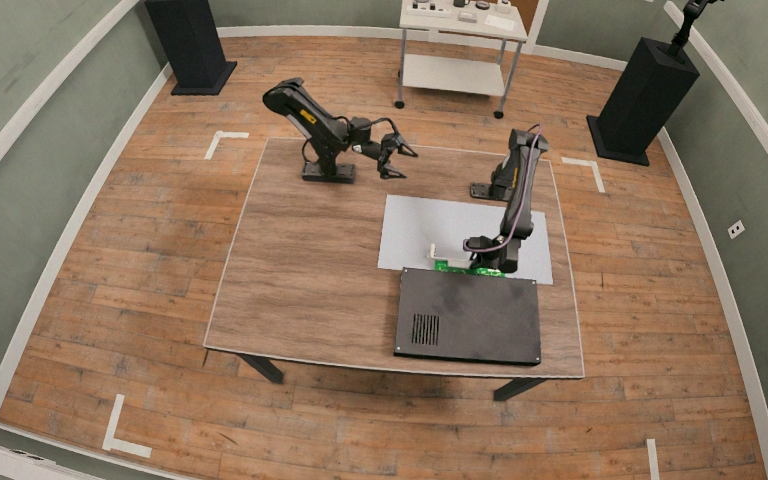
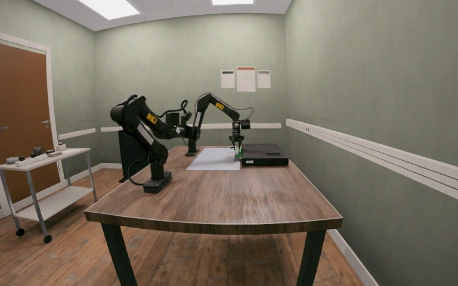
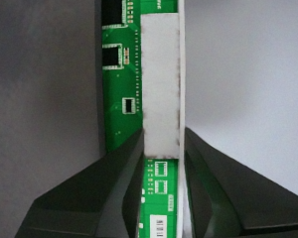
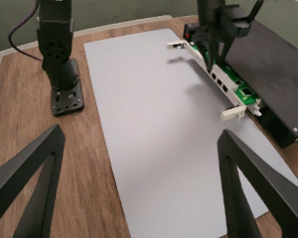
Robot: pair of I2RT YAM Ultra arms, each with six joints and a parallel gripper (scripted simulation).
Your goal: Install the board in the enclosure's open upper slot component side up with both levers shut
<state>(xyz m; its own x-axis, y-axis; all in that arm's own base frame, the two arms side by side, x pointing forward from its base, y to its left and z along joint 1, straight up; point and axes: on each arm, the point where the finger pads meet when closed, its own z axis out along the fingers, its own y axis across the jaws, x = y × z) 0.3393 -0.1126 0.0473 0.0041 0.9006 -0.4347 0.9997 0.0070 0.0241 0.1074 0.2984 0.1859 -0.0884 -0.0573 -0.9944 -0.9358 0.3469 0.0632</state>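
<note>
The green board is 1 cm below my left hand. Round my left hand: black enclosure 15 cm ahead, 2 cm below; then grey mat 13 cm behind, 6 cm below.
</note>
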